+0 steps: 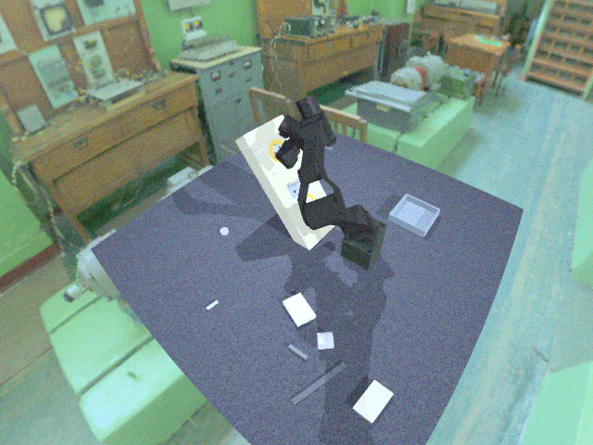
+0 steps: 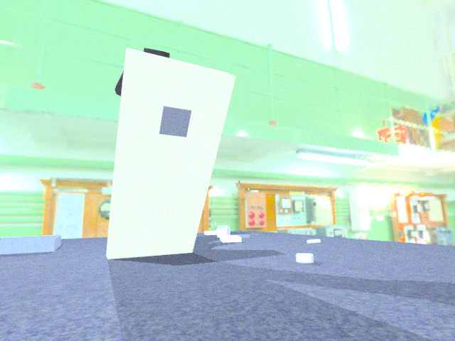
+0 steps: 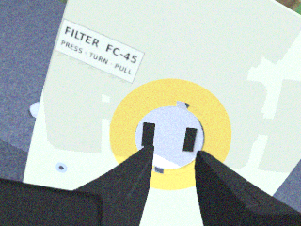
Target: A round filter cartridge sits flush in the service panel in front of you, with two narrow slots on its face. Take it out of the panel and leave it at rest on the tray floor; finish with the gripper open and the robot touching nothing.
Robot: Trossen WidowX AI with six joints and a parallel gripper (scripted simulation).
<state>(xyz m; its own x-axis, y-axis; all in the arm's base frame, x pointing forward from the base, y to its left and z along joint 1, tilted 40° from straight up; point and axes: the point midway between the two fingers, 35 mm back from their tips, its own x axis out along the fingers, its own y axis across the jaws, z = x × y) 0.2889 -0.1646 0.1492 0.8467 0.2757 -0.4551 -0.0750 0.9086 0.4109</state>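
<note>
My gripper tip is now 30 mm short of the round pale filter cartridge and 30 mm above it. The rest, counted from my gripper tip: small white peg: 40 mm behind, 460 mm to the left, 290 mm below; tray: 420 mm behind, 240 mm to the right, 290 mm below.
</note>
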